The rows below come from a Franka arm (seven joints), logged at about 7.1 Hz.
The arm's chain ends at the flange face. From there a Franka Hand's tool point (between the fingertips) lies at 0.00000 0.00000 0.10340 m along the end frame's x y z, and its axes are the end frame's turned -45 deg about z.
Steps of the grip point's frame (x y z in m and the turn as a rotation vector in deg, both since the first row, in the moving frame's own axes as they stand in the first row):
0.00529, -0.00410, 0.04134, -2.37, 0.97, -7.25
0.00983, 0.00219, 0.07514, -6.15, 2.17, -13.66
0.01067, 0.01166, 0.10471, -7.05, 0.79, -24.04
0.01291, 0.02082, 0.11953, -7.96, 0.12, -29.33
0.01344, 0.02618, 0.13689, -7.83, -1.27, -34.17
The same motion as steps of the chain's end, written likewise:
-0.00352, -0.00815, 0.04144, -0.99, 2.36, -7.25
-0.00260, -0.00916, 0.07581, -2.81, 5.88, -13.66
0.00445, -0.00497, 0.10549, -4.43, 5.54, -24.04
0.01152, -0.00137, 0.12050, -5.54, 5.71, -29.33
0.01680, 0.00053, 0.13785, -6.43, 4.64, -34.17

